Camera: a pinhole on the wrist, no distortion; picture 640 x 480 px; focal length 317.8 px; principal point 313.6 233.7 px. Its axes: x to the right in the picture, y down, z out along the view. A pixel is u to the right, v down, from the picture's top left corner.
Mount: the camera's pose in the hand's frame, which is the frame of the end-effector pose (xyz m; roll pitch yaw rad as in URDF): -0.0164 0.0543 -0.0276 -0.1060 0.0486 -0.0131
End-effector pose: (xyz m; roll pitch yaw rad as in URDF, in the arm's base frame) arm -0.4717 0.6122 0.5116 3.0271 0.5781 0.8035
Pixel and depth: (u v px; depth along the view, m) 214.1 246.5 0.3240
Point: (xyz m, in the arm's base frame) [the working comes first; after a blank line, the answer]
In the camera's frame: -0.1014 0.0130 0.3240

-0.5406 0.3449 0.3292
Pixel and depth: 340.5 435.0 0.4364
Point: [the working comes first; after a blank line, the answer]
In the camera's frame: 0.0369 0.2764 0.4364

-0.2723 0.2213 0.2113
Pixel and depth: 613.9 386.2 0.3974
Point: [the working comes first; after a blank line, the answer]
In the camera's frame: 0.3755 0.1907 0.3974

-0.1347 0.5057 0.0574
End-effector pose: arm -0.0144 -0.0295 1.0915 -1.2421 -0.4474 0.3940
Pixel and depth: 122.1 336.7 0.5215
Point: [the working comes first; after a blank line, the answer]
In the camera's frame: -0.3142 0.1690 0.5215

-0.4353 0.3938 0.8623
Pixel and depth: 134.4 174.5 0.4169
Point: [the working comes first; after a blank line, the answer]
In the camera's frame: -0.2351 -0.0777 0.4169

-0.4006 0.2346 1.0892
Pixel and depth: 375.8 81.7 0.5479
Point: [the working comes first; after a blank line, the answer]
In the camera's frame: 0.1072 -0.2621 0.5479

-0.2215 0.3845 1.4266
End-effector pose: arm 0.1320 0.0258 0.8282 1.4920 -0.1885 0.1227
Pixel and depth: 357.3 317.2 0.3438
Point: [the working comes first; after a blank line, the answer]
In the camera's frame: 0.0473 0.0903 0.3438

0.1768 -0.2578 1.0366
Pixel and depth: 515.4 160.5 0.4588
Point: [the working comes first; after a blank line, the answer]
In the camera's frame: 0.2913 -0.1057 0.4588

0.4680 -0.3603 0.9104
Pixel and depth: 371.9 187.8 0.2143
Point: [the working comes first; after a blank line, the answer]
In the camera's frame: 0.0393 -0.0310 0.2143

0.1756 -0.1526 0.8935
